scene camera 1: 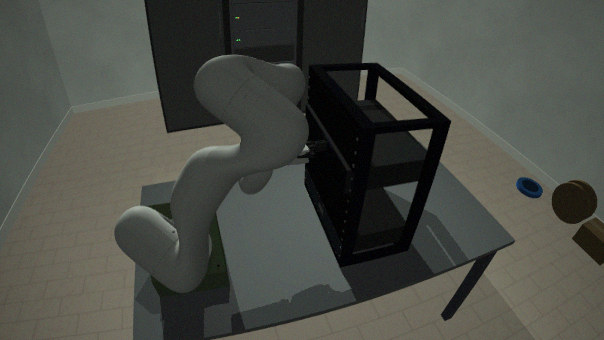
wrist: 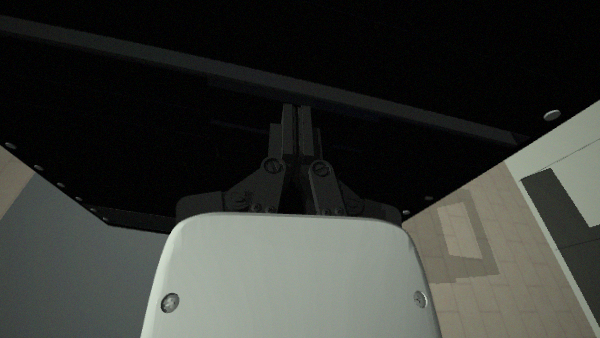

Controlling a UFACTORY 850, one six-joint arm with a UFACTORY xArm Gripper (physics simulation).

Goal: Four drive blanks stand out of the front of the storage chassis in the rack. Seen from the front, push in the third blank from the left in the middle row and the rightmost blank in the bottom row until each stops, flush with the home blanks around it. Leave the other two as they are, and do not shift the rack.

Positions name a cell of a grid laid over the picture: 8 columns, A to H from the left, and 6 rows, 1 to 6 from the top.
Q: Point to a black rack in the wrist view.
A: At B3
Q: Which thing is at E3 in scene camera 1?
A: A black rack.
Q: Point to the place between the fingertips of the gripper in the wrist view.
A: D3
